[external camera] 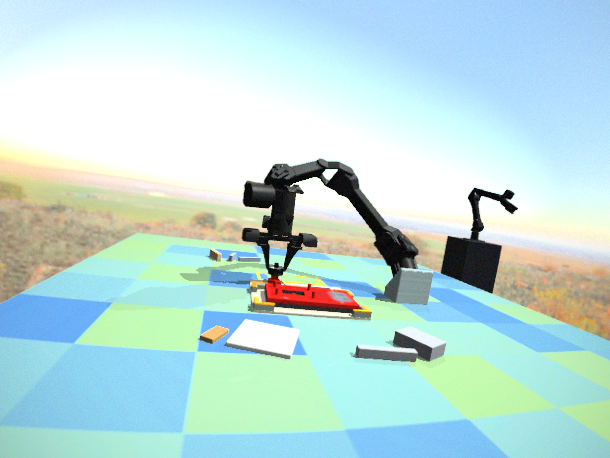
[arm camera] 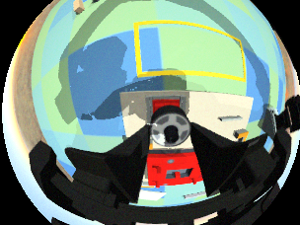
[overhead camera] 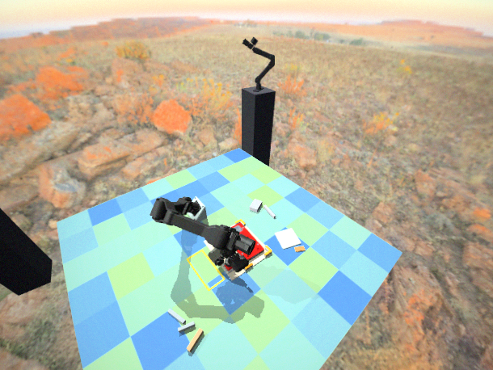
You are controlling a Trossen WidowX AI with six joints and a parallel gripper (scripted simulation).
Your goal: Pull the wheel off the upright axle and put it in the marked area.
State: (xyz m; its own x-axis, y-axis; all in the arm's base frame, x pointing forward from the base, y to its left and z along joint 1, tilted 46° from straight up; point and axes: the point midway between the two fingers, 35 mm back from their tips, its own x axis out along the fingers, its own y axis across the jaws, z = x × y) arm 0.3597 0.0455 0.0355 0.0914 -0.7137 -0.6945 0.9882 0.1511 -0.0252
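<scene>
My gripper tip is 90 mm to the right of the white fixture plate, 60 mm past it and 30 mm above it. From my gripper tip the other things lie so: black wheel (right at my gripper tip); wooden bar (240 mm to the right, 190 mm ahead, 30 mm below).
</scene>
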